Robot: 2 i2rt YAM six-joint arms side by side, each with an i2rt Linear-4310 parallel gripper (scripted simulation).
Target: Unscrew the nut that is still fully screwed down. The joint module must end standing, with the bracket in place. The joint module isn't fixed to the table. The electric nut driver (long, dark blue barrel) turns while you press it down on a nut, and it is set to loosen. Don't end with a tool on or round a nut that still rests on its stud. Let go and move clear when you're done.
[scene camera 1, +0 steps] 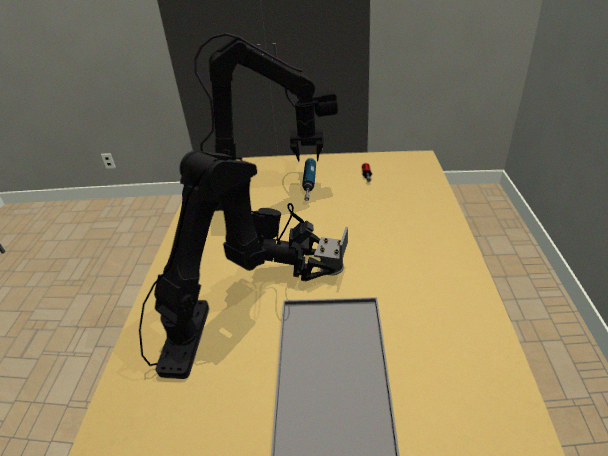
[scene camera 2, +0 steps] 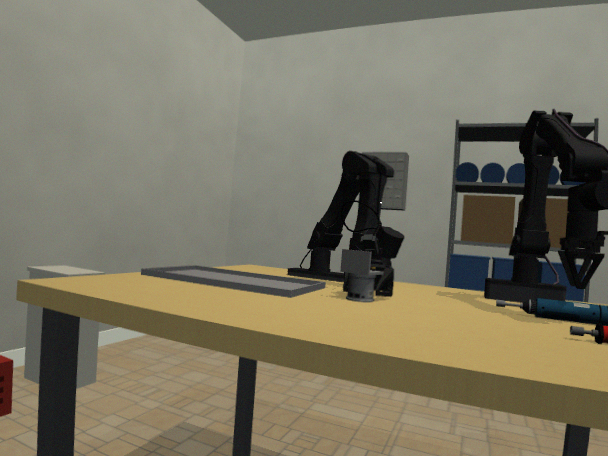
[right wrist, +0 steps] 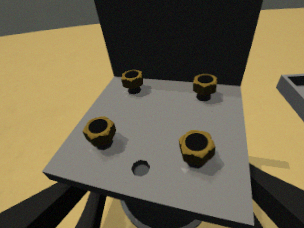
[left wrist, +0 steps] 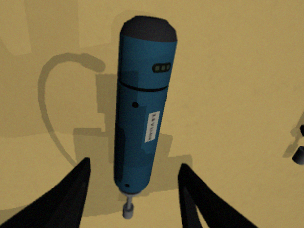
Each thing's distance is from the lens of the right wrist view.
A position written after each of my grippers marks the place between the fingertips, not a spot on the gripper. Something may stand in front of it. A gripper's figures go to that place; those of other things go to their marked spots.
my right gripper (right wrist: 163, 159): 0.12 m
bracket (right wrist: 170, 50): 0.09 m
nut (right wrist: 197, 147): 0.06 m
The marked spots on the bracket and the nut are 0.05 m apart.
